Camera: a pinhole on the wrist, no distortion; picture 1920 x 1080 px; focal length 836.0 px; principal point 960.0 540.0 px. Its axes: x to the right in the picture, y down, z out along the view. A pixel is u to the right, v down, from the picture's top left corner.
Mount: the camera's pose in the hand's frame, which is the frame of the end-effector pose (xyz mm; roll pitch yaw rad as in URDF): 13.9 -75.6 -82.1 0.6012 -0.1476 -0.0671
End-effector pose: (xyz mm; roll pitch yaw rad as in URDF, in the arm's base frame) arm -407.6 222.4 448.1 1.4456 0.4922 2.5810
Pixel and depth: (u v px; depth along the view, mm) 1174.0 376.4 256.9
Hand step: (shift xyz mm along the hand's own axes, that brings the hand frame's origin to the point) 39.4 -264.5 109.0
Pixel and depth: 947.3 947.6 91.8
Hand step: -3.3 -89.5 17.6
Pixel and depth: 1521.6 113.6 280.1
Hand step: 159.0 -362.2 94.1
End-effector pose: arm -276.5 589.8 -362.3 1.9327 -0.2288 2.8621
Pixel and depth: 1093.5 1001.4 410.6
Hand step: 7.1 -120.6 389.3
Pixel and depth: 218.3 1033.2 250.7
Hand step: -249.5 -77.8 172.4
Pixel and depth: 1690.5 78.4 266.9
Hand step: 205.7 -361.6 87.5
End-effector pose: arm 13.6 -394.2 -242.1 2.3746 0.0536 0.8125
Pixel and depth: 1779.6 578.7 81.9
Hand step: 80.0 -123.3 -1.4
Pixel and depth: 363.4 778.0 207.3
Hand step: -166.7 -132.2 98.3
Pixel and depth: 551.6 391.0 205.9
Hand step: -117.1 -213.9 50.5
